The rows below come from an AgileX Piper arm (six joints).
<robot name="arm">
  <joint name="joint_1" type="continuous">
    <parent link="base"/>
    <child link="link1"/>
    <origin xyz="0 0 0.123"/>
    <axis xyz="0 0 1"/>
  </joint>
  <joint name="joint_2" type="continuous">
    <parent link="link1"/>
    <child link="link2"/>
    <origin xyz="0 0 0"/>
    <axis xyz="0 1 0"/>
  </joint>
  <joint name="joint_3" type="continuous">
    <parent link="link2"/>
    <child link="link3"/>
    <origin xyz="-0.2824 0 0.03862"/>
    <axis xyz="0 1 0"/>
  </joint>
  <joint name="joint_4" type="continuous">
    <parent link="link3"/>
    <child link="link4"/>
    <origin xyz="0.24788 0 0.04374"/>
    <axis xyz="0.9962 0 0.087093"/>
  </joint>
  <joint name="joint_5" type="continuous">
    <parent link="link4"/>
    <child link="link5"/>
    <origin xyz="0 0 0"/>
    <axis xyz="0 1 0"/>
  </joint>
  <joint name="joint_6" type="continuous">
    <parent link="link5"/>
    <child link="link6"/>
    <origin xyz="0.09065 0 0.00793"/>
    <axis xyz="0.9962 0 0.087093"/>
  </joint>
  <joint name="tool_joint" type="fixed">
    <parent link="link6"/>
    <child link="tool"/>
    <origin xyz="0 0 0" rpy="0 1.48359 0"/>
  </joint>
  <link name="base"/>
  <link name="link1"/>
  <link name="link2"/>
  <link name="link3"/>
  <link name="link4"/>
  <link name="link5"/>
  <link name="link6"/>
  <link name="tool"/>
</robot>
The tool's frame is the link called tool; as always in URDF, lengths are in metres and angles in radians. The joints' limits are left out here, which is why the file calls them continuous.
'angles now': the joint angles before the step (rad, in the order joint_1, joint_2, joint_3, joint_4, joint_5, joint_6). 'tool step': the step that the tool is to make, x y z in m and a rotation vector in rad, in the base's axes. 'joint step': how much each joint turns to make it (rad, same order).
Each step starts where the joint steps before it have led.
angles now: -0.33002 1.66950 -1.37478 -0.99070 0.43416 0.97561
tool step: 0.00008 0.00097 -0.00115 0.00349 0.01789 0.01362
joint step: 0.00000 0.00001 -0.00061 0.04358 0.00000 -0.05381
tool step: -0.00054 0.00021 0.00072 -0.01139 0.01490 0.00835
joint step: -0.00001 -0.00194 -0.00165 0.01361 0.00421 -0.03375
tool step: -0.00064 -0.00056 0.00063 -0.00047 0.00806 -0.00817
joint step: 0.00001 0.00000 -0.00441 0.00777 0.01401 -0.01011
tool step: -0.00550 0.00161 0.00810 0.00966 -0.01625 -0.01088
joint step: -0.00001 -0.02328 -0.00139 0.02615 0.01394 -0.01113
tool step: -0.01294 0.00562 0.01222 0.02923 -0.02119 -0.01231
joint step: 0.00236 -0.05262 0.01364 0.06653 0.02536 -0.03399
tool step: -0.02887 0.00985 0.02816 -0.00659 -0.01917 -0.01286
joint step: 0.00382 -0.10903 0.01583 0.07173 0.06289 -0.08118
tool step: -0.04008 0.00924 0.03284 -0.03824 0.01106 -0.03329
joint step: -0.00004 -0.12758 0.00000 0.04611 0.11504 -0.10570
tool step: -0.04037 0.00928 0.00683 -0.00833 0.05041 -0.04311
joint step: 0.00000 -0.12392 0.06641 0.01264 0.10405 -0.05503
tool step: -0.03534 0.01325 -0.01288 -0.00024 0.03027 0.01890
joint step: 0.00239 -0.13682 0.13996 0.02297 0.00835 -0.04262
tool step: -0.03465 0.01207 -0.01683 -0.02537 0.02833 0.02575
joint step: 0.00007 -0.14215 0.14466 0.00490 -0.00605 -0.04786
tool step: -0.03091 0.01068 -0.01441 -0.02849 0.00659 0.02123
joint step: 0.00005 -0.13442 0.11708 0.00376 -0.00428 -0.04121
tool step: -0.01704 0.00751 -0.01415 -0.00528 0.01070 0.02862
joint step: -0.00005 -0.08472 0.08090 0.02829 -0.00835 -0.04461
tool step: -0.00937 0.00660 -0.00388 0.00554 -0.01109 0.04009
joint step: 0.00002 -0.05281 0.02896 0.05739 -0.00957 -0.05779
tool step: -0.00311 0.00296 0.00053 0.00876 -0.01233 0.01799
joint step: -0.00001 -0.01816 0.00226 0.03322 -0.00241 -0.02443
